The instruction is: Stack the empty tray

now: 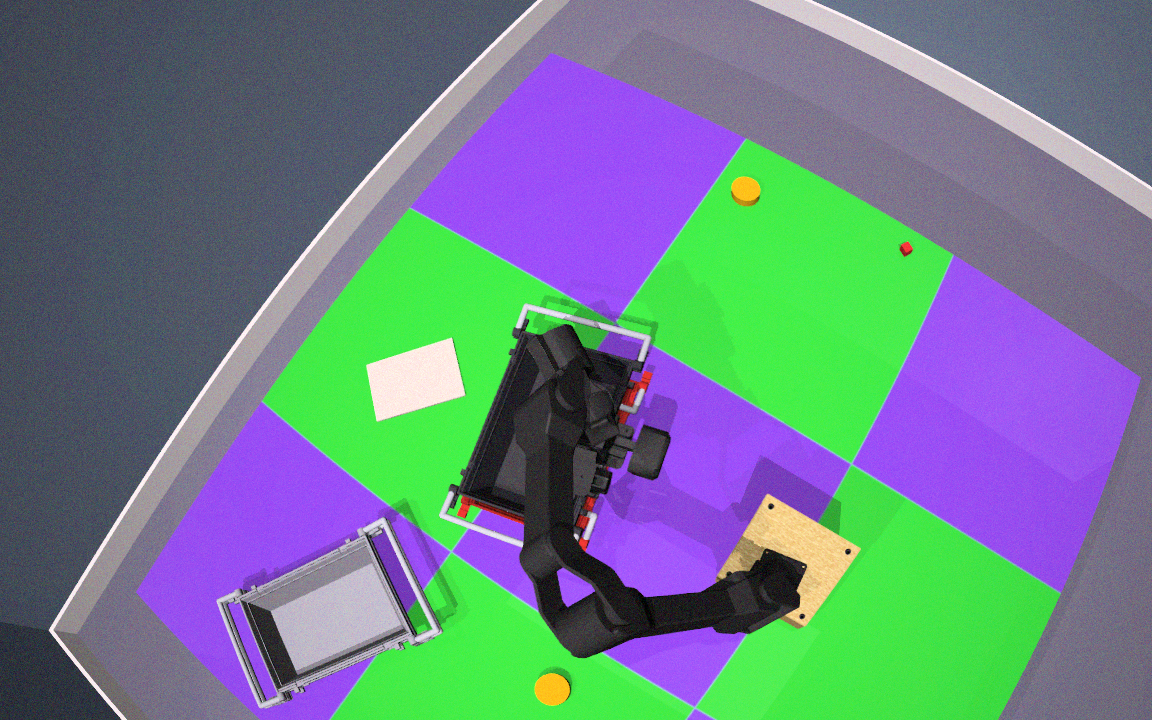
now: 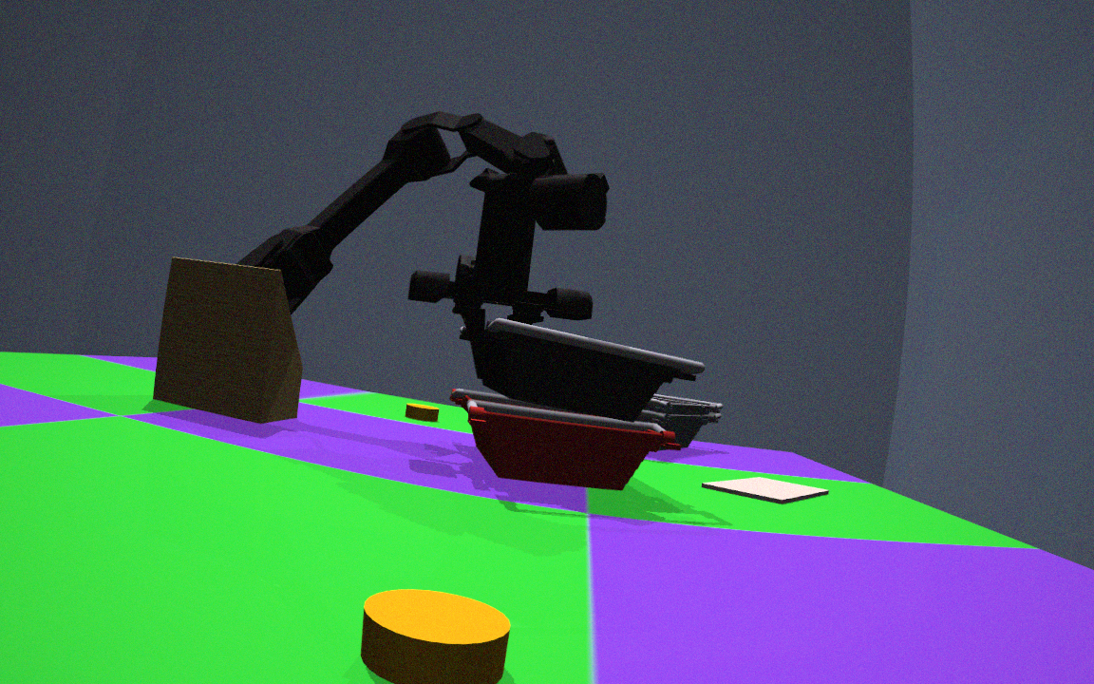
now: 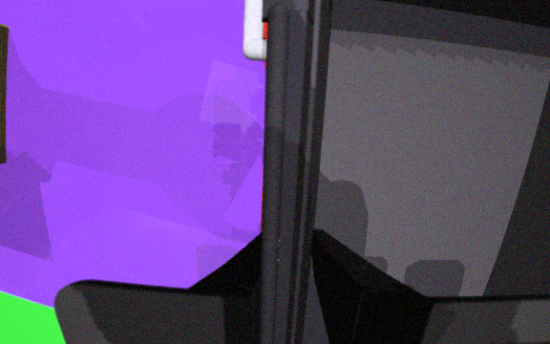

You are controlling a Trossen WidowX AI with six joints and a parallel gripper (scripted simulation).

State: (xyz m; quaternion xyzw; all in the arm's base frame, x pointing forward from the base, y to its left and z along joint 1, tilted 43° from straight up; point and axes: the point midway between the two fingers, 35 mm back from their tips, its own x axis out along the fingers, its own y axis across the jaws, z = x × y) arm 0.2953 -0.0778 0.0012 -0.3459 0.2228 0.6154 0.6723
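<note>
Now: gripper tip 70 mm short of the black tray, 10 mm to the right of it and 30 mm below it. Also, from my gripper tip: white card (330 mm ahead, 80 mm below); then small red cube (310 mm behind, 550 mm to the right, 80 mm below).
</note>
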